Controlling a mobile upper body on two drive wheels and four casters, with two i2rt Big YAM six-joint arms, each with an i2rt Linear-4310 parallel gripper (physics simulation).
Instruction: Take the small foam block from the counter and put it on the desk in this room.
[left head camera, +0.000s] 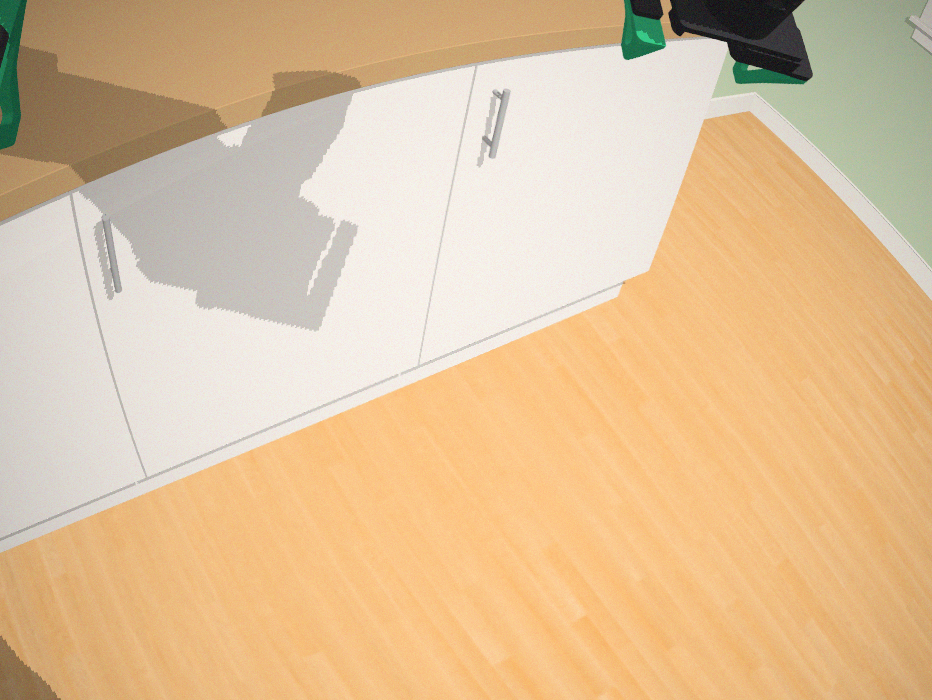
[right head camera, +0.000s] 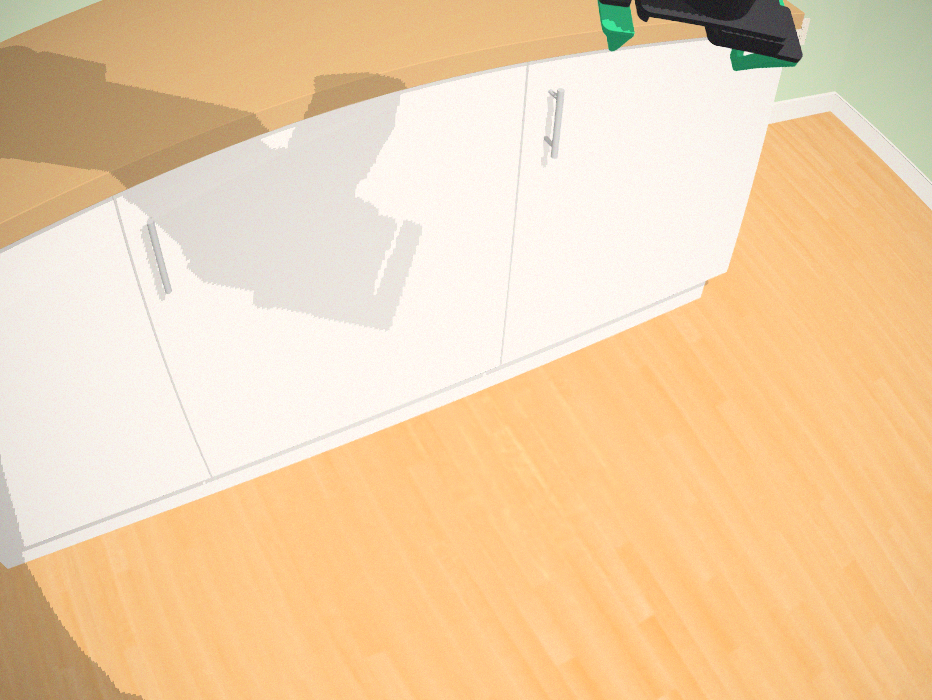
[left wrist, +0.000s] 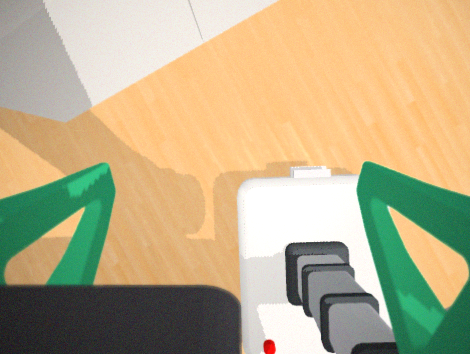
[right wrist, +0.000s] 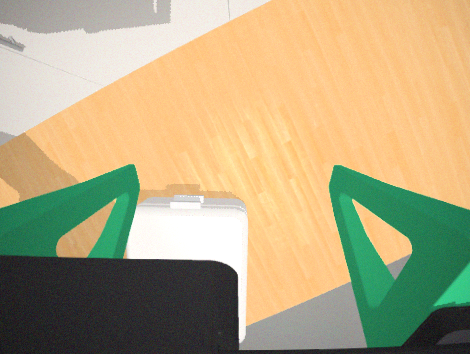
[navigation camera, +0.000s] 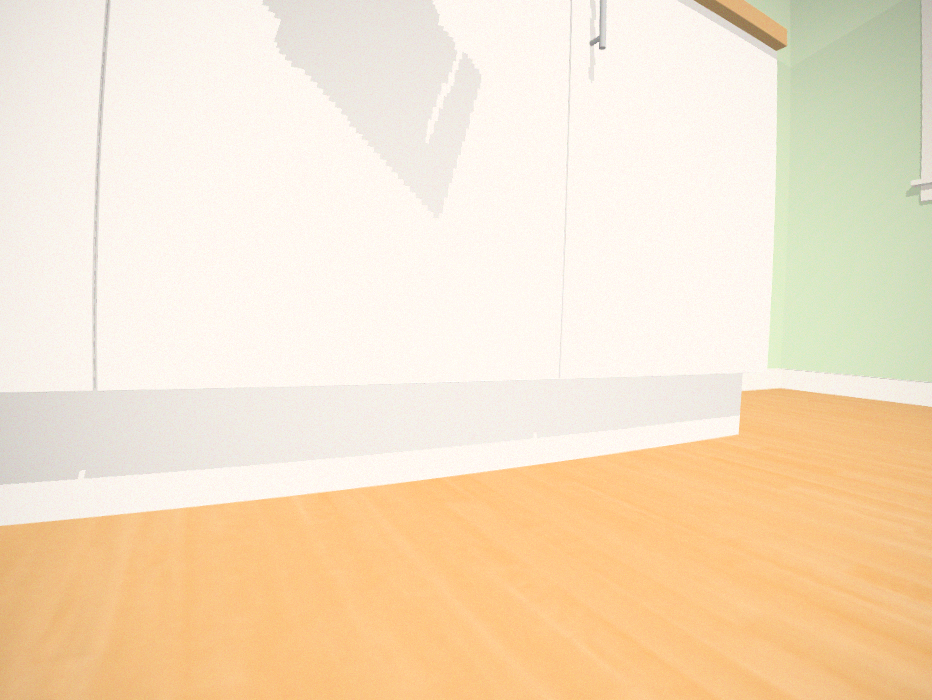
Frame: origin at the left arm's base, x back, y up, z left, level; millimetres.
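Where they show: left gripper, fingertip midpoint: (left wrist: 235, 176); right gripper, fingertip midpoint: (left head camera: 682, 64) (right head camera: 674, 53) (right wrist: 234, 175).
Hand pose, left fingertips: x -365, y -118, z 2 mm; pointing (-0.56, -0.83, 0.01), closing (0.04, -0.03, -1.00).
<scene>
After its pixels a point has its place.
The wooden-topped counter (left head camera: 452, 22) {x -1127, y -500, z -355 mm} (right head camera: 452, 22) {x -1121, y -500, z -289 mm} (navigation camera: 745, 21) {x -1282, y -540, z -801 mm} runs across the top of both head camera views, with a shadow on its left part. The small foam block and the desk do not show in these views. My left gripper (left wrist: 235, 176) {x -365, y -118, z 2 mm} is open and empty; one of its green fingers shows at the left edge of the left head camera view. My right gripper (right wrist: 234, 175) {x -594, y -216, z -441 mm} (left head camera: 704, 63) {x -594, y -216, z -441 mm} (right head camera: 689, 55) {x -594, y -216, z -441 mm} is open and empty. In the head camera views it appears near the right end of the counter's front edge.
White cabinet doors (left head camera: 527, 226) {x -1179, y -965, z -557 mm} (right head camera: 625, 210) {x -1202, y -942, z -604 mm} (navigation camera: 339, 263) {x -942, y -1109, z -86 mm} with bar handles front the counter. Wood floor (left head camera: 527, 527) {x -823, y -1410, z -600 mm} (navigation camera: 527, 587) {x -757, y -1410, z -297 mm} lies before them. A green wall (left head camera: 851, 113) {x -2067, y -1085, z -1925 mm} (navigation camera: 851, 263) {x -2191, y -866, z -1861 mm} stands at the right. A grey surface (right wrist: 310, 320) {x 246, y -1255, z -803 mm} shows low in the right wrist view. My white base (left wrist: 300, 215) {x -196, y -1150, z -177 mm} (right wrist: 190, 235) {x -214, y -1150, z -249 mm} shows below.
</scene>
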